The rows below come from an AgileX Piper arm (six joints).
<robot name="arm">
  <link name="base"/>
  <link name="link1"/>
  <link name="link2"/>
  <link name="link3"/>
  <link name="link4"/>
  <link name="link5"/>
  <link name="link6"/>
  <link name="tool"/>
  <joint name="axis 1" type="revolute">
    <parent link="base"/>
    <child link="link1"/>
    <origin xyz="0 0 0.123"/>
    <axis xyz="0 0 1"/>
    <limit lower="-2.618" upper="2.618"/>
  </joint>
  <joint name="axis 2" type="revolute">
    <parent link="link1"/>
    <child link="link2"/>
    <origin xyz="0 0 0" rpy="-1.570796 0 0"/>
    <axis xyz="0 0 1"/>
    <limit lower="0" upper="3.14"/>
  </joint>
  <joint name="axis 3" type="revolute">
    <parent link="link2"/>
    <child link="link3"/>
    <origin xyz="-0.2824 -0.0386 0"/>
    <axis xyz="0 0 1"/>
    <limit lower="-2.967" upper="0"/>
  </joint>
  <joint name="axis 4" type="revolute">
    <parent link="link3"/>
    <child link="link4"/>
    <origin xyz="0.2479 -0.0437 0" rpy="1.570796 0 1.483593"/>
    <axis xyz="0 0 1"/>
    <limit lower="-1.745" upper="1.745"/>
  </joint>
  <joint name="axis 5" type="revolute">
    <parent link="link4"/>
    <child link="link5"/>
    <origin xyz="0 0 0" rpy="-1.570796 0 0"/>
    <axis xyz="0 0 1"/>
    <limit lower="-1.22" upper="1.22"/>
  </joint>
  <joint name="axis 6" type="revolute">
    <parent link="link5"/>
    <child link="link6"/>
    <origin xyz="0 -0.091 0" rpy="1.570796 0 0"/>
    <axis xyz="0 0 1"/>
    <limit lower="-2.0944" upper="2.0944"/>
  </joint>
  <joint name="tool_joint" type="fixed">
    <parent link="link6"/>
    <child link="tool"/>
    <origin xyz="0 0 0"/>
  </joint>
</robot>
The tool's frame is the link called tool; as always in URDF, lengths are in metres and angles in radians.
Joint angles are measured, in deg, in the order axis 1, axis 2, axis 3, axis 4, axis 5, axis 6. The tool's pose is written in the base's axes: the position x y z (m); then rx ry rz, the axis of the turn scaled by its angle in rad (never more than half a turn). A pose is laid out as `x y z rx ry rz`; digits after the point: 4 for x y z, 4 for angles.
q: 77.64 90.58 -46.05 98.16 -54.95 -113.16
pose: 0.1325 0.2601 0.2209 -1.1336 1.7373 -0.4550
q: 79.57 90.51 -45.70 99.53 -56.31 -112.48
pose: 0.1239 0.2604 0.2194 -1.1305 1.7469 -0.4521
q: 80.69 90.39 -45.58 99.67 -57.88 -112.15
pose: 0.1196 0.2601 0.2205 -1.1222 1.7386 -0.4639
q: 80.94 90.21 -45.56 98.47 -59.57 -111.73
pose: 0.1199 0.2592 0.2238 -1.1030 1.7151 -0.4854
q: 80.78 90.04 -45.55 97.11 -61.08 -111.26
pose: 0.1219 0.2578 0.2272 -1.0796 1.6934 -0.5069
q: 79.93 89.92 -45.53 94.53 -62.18 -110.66
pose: 0.1270 0.2564 0.2314 -1.0559 1.6576 -0.5290
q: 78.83 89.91 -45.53 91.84 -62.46 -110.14
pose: 0.1327 0.2559 0.2346 -1.0423 1.6228 -0.5422
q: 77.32 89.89 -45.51 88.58 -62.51 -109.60
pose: 0.1401 0.2550 0.2382 -1.0295 1.5822 -0.5567
